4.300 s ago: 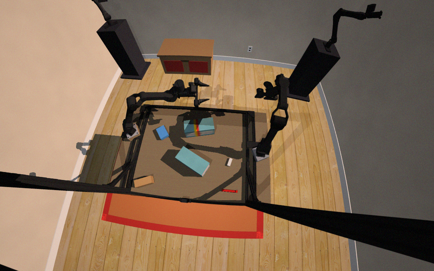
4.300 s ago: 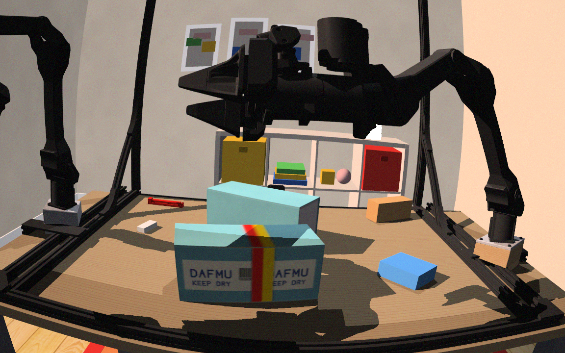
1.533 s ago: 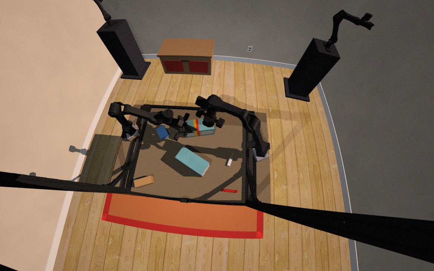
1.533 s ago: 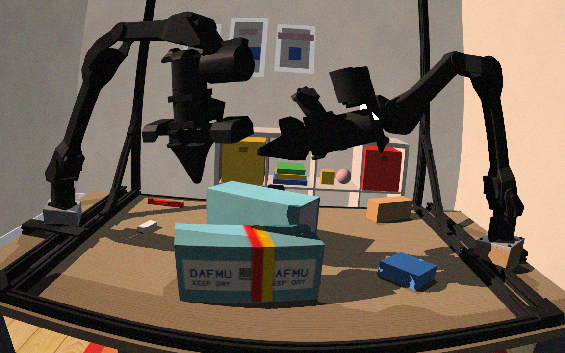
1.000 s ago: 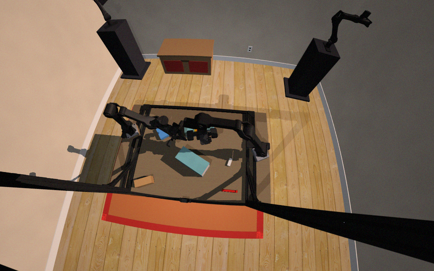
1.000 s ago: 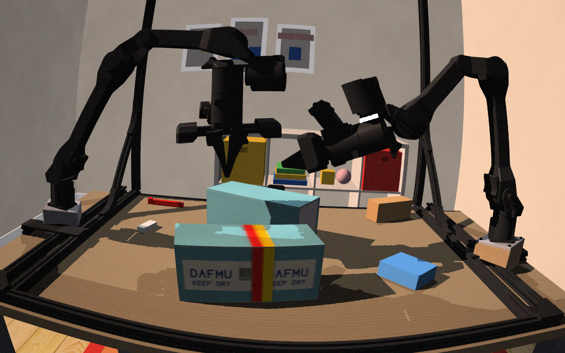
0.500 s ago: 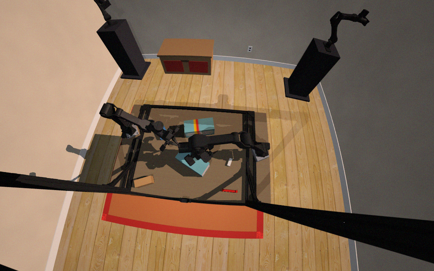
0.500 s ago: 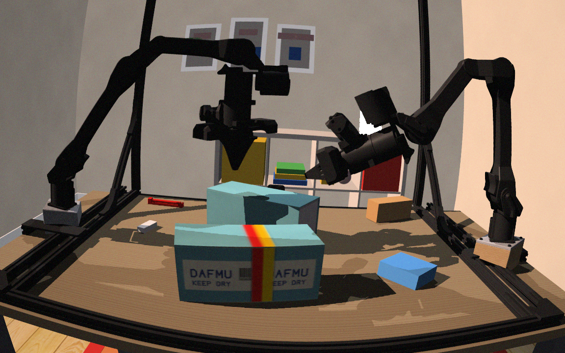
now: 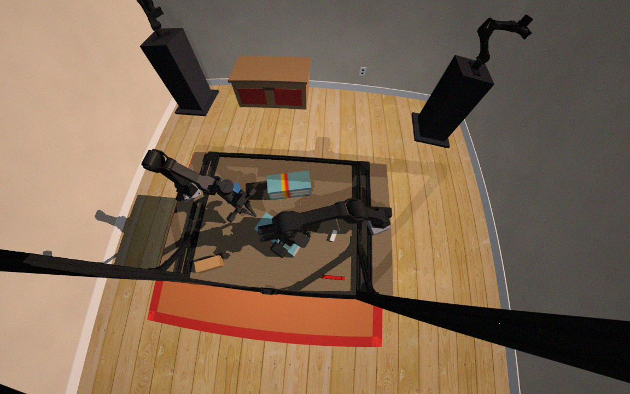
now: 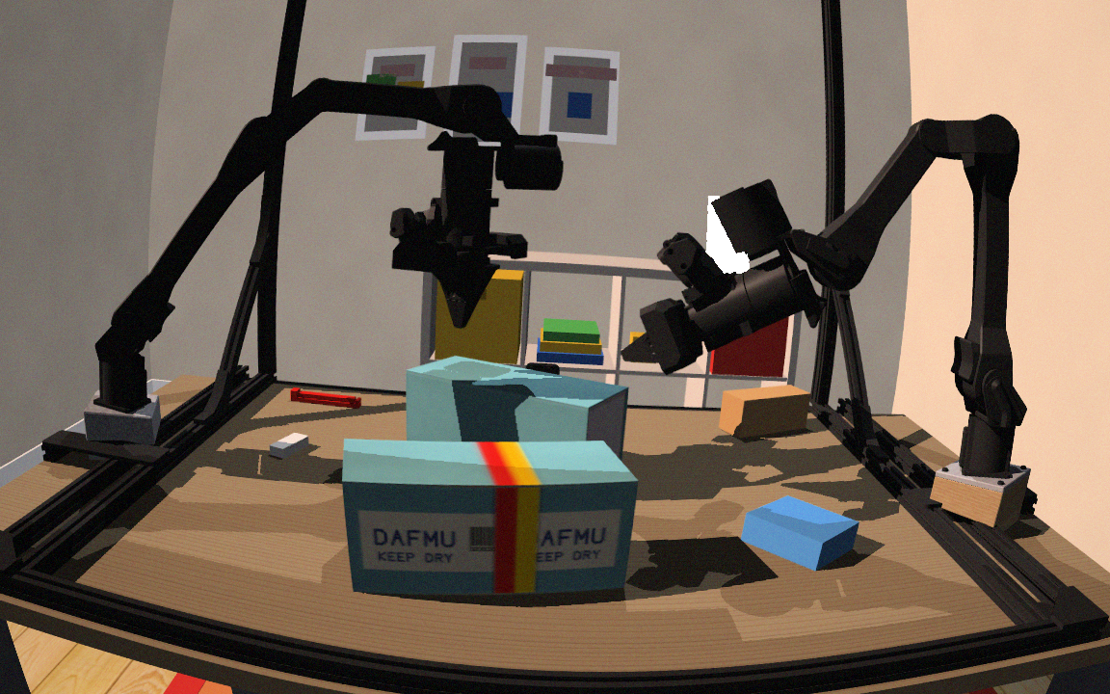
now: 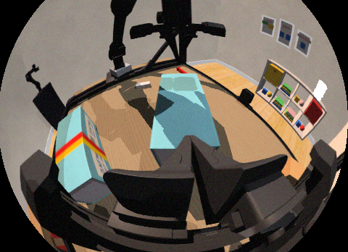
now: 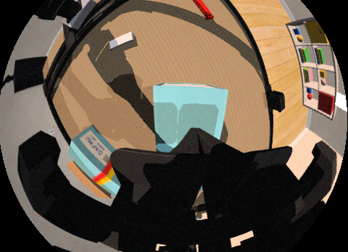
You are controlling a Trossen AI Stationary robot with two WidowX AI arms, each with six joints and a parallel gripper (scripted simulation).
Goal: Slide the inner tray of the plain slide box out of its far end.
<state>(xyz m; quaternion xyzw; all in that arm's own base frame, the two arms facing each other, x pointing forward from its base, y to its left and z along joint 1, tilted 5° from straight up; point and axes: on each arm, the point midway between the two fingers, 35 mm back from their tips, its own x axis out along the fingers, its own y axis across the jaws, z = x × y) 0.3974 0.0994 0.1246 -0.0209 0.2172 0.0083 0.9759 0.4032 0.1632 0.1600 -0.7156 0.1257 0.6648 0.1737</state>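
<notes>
Now: left hand 14 cm to the left of the plain teal slide box, 12 cm above it and 6 cm past it. Round my left hand: blue block (16 cm to the left, 15 cm below, 13 cm ahead); then tan block (27 cm behind, 19 cm to the left, 13 cm below); then banded teal box (21 cm ahead, 13 cm to the right, 12 cm below).
The plain teal slide box lies 30 mm ahead of my right hand, 70 mm to the left of it and 130 mm below it. Also, from my right hand: red bar (130 mm behind, 220 mm to the right, 170 mm below); white block (80 mm ahead, 200 mm to the right, 170 mm below); banded teal box (300 mm ahead, 80 mm to the left, 130 mm below).
</notes>
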